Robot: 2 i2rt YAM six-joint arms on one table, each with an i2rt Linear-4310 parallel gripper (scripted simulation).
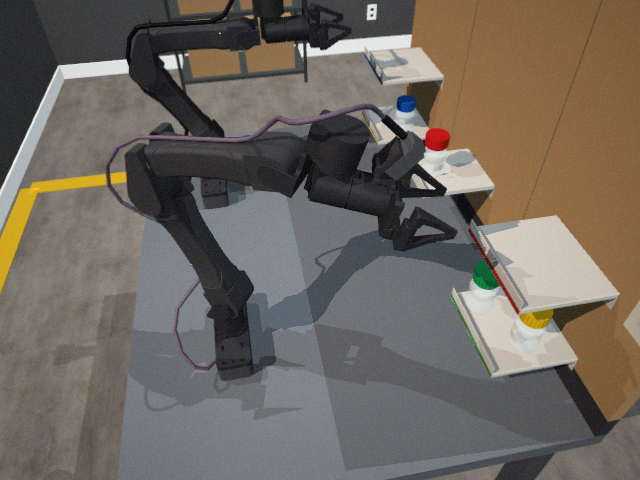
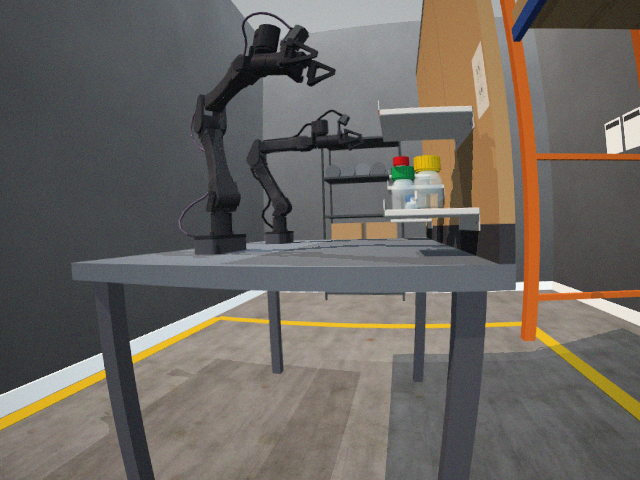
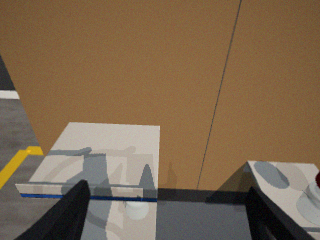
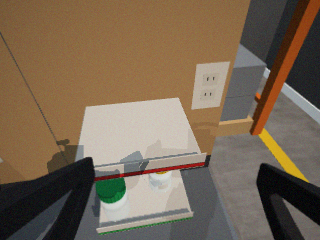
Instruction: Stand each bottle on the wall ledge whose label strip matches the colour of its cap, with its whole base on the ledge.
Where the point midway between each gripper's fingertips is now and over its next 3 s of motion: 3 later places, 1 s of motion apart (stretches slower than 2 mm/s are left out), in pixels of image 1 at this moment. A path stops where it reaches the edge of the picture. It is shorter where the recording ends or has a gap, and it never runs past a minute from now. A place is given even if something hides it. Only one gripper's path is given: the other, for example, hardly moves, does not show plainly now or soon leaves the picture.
My right gripper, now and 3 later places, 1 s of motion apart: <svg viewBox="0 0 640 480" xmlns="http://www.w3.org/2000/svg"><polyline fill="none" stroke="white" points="450,212 398,154 378,136 415,150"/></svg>
